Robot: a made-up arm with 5 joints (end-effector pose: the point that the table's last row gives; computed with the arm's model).
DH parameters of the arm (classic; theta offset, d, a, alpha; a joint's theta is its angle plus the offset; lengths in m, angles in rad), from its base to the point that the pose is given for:
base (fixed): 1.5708 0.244 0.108 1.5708
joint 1: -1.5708 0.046 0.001 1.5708
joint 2: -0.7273 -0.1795 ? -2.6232
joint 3: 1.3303 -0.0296 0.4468 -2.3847
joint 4: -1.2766 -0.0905 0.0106 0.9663
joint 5: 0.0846 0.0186 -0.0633 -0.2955
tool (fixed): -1.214 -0.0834 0 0
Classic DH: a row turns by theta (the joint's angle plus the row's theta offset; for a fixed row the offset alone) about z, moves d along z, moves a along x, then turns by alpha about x.
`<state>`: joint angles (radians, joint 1 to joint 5).
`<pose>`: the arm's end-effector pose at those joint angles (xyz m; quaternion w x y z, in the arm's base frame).
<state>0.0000 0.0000 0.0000 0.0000 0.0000</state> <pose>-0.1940 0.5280 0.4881 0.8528 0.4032 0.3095 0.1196</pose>
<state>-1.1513 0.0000 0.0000 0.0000 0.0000</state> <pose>-0.1940 0.5020 -0.0402 0.9349 -0.1260 0.3248 -0.0681</pose>
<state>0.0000 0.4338 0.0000 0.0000 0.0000</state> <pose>-0.2748 0.5280 0.3645 0.8995 0.3680 0.1187 0.2036</pose>
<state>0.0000 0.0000 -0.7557 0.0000 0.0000</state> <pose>-0.1530 0.3864 0.1609 0.9324 0.1824 0.0797 0.3018</pose>
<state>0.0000 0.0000 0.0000 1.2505 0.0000</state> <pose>-0.1270 0.5115 0.4717 0.7168 0.1717 0.1678 0.6546</pose>
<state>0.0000 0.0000 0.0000 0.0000 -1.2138</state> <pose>-0.2259 0.5143 0.5572 0.8106 0.0226 0.5051 -0.2955</pose>
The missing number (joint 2, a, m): -0.2748
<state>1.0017 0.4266 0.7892 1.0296 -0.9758</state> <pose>-0.1951 -0.0919 0.8188 0.7132 0.6034 0.2140 0.2854</pose>
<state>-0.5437 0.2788 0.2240 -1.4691 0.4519</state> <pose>-0.2199 0.6934 0.2401 0.7913 0.4153 0.0214 -0.4481</pose>
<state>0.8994 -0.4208 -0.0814 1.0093 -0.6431</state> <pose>-0.0557 0.1101 0.6965 0.7200 0.4688 0.2156 0.4640</pose>
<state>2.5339 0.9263 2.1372 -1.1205 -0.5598</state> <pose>-0.0054 -0.5021 -0.3100 0.2917 -0.1145 -0.6590 -0.6838</pose>
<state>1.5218 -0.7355 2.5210 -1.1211 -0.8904</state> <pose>0.7876 0.3215 0.3116 0.4737 0.6888 -0.5358 -0.1185</pose>
